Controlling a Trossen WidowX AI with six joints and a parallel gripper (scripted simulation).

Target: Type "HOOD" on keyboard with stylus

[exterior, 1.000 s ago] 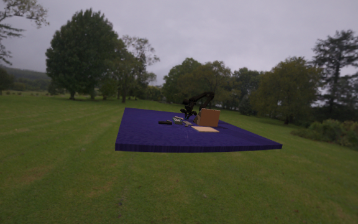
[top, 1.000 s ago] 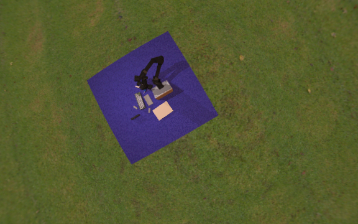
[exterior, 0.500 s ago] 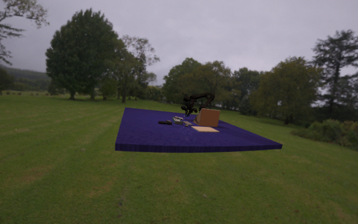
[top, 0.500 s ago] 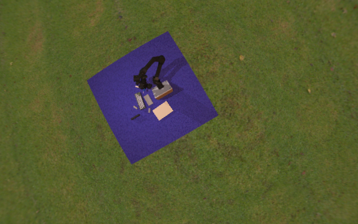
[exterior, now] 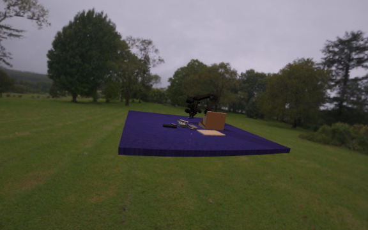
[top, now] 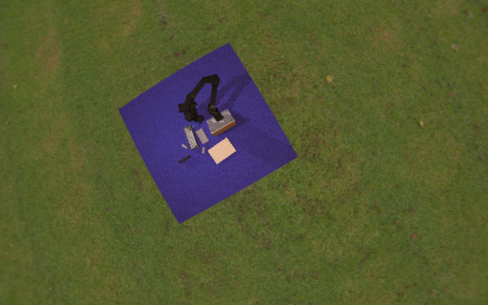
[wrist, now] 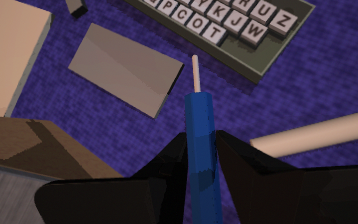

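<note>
My gripper tip is 4 cm short of the grey stylus tip and 2 cm to the right of it. The rest, counted from my gripper tip: grey slab: 3 cm ahead, 13 cm to the left, 6 cm below; then pale stick: 4 cm ahead, 8 cm to the right, 6 cm below; then blue stylus: 1 cm ahead, 1 cm to the left.
</note>
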